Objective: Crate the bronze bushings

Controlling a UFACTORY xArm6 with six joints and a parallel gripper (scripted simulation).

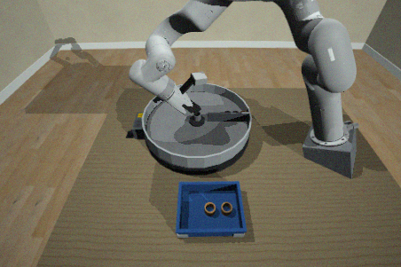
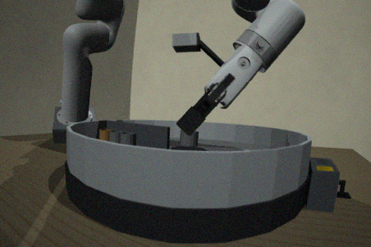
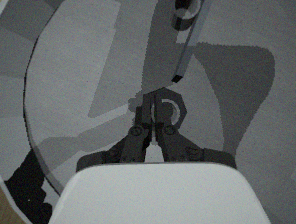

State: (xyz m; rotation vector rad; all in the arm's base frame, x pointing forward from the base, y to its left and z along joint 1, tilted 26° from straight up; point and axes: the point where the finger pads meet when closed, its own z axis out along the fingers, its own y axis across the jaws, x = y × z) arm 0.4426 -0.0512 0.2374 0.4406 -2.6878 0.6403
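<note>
My gripper is now 1 cm past the grey turning table, 1 cm to the right of it and 6 cm above it. Also, from my hand: blue crate (6 cm behind, 35 cm to the left, 9 cm below).
</note>
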